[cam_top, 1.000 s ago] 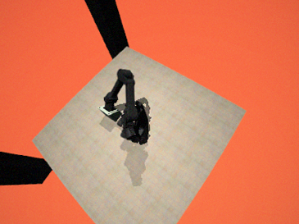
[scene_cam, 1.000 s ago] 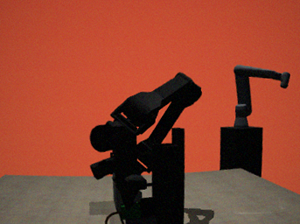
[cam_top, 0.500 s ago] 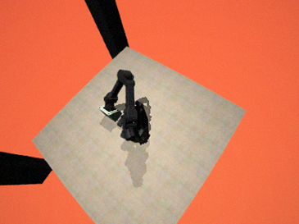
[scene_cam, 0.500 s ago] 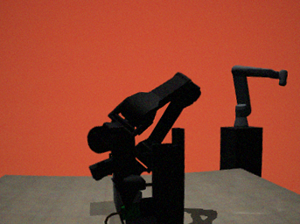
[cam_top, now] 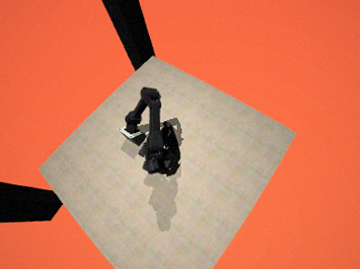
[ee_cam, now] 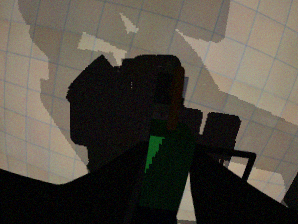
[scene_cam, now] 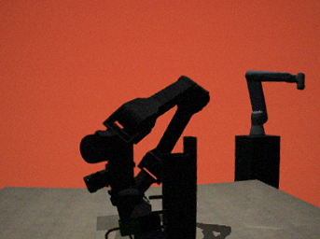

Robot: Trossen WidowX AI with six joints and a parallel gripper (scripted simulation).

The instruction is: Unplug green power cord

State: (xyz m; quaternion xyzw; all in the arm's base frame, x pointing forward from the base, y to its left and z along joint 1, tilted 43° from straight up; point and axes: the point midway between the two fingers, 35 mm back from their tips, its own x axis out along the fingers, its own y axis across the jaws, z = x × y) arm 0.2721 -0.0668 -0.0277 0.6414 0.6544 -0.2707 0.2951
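The green plug is 30 mm to the left of my gripper tip.
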